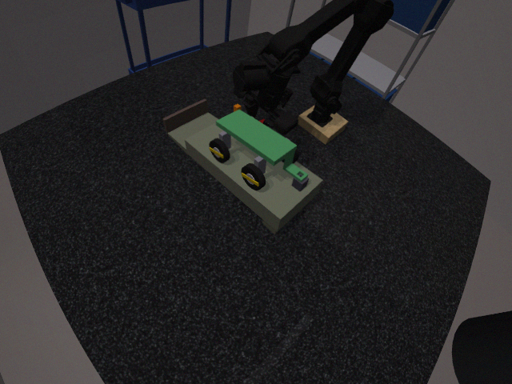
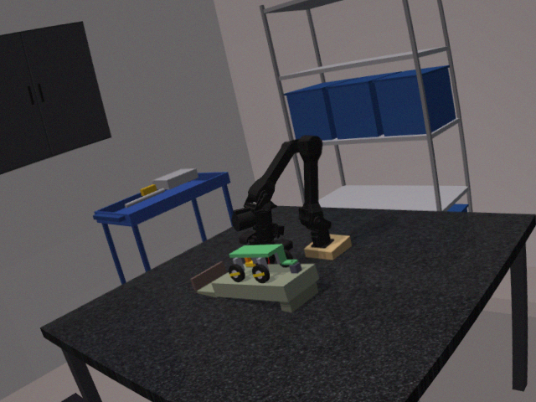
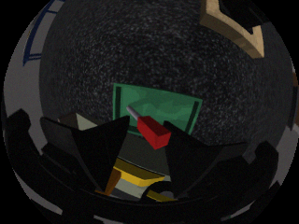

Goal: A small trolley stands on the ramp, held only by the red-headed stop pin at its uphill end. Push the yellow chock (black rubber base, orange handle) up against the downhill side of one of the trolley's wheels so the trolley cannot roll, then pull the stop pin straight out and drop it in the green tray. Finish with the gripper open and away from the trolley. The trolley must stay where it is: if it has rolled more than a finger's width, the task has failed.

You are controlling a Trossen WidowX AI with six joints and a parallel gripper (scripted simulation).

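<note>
The red-headed stop pin is 10 mm to the right of my gripper tip. The rest, counted from my gripper tip: green tray 50 mm below; then trolley 130 mm ahead, 100 mm to the left, 80 mm above; then yellow chock 60 mm ahead, 40 mm above.
</note>
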